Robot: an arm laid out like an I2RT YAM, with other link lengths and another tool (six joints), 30 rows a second.
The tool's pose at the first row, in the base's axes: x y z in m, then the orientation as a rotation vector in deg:
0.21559 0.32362 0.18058 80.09 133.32 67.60
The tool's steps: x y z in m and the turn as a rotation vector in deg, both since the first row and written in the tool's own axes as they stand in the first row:
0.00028 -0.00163 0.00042 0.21 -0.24 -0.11
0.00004 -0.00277 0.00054 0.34 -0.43 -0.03
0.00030 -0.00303 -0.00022 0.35 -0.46 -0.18
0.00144 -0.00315 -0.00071 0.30 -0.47 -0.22
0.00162 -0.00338 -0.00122 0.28 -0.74 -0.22
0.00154 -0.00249 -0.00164 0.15 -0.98 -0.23
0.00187 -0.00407 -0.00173 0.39 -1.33 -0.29
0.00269 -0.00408 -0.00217 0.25 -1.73 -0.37
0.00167 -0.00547 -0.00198 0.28 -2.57 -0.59
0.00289 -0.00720 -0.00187 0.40 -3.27 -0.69
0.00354 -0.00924 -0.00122 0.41 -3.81 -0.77
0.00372 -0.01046 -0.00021 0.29 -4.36 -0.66
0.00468 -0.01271 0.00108 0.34 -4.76 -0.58
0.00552 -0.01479 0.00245 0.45 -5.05 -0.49
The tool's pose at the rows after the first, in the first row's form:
0.21457 0.32368 0.17921 80.08 133.40 67.13
0.21401 0.32327 0.17827 80.28 133.35 66.83
0.21330 0.32301 0.17865 80.09 133.41 66.75
0.21235 0.32364 0.17916 80.02 133.37 66.78
0.21184 0.32346 0.17938 80.09 133.17 66.54
0.21226 0.32338 0.18027 80.09 132.90 66.44
0.21098 0.32322 0.17929 80.18 132.90 65.84
0.21030 0.32364 0.17977 80.14 132.54 65.58
0.21003 0.32258 0.17842 80.07 132.09 64.68
0.20828 0.32321 0.17741 80.15 131.76 63.87
0.20691 0.32359 0.17568 80.19 131.44 63.32
0.20652 0.32398 0.17419 80.42 130.91 62.94
0.20517 0.32490 0.17195 80.64 130.64 62.53
0.20404 0.32581 0.16976 80.86 130.50 62.17

